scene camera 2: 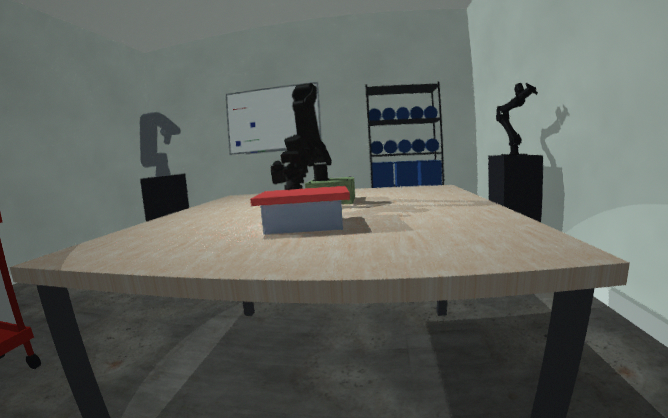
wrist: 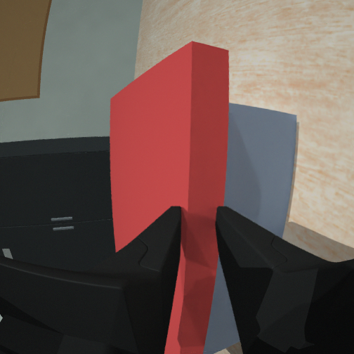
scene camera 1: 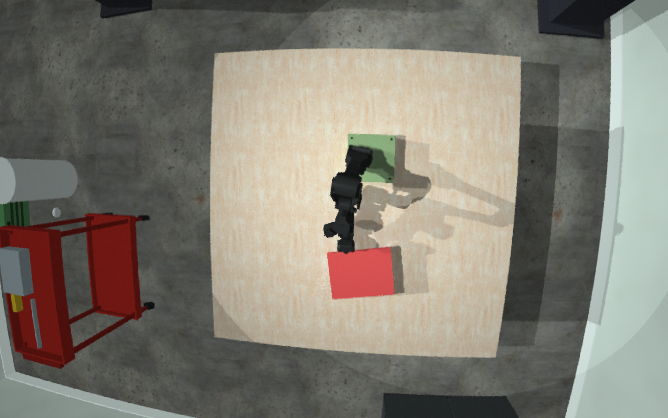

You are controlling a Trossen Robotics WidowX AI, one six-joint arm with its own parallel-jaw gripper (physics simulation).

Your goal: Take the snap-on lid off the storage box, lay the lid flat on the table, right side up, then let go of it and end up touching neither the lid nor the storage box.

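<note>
The red lid sits on the blue-grey storage box; in scene camera 2 it looks slightly tilted, its right end a little higher. The box stands upright on the table. My gripper is shut on the lid's rim at the side facing the arm's base, one finger above the lid and the other below its edge, beside the box wall. In scene camera 2 the fingertips are hidden behind the lid.
A green block stands at the arm's base, behind the box in scene camera 2. A red cart stands on the floor beyond the table's left edge in scene camera 1. A dark cabinet stands beyond the table's near edge.
</note>
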